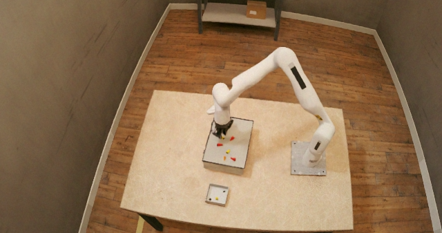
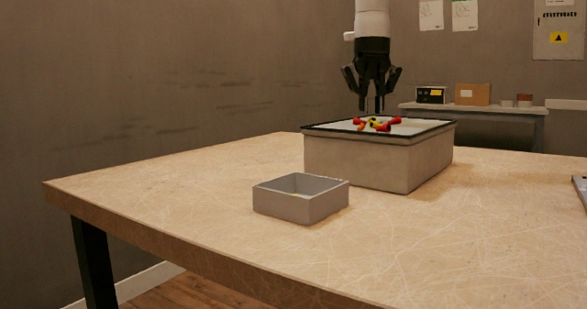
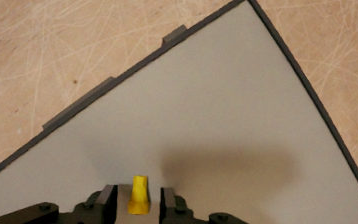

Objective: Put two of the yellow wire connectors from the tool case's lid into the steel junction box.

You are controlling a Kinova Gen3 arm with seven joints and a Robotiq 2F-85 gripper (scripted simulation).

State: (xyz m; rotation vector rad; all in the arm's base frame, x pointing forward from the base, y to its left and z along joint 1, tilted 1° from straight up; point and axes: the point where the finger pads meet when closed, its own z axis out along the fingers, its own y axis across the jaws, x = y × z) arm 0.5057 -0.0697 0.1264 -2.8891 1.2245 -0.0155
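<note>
Now: hand 6 cm above the tool case, 3 cm past it and 1 cm to the right of it. Also, from my hand: orange connector 12 cm to the left, 3 cm below, 2 cm behind.
</note>
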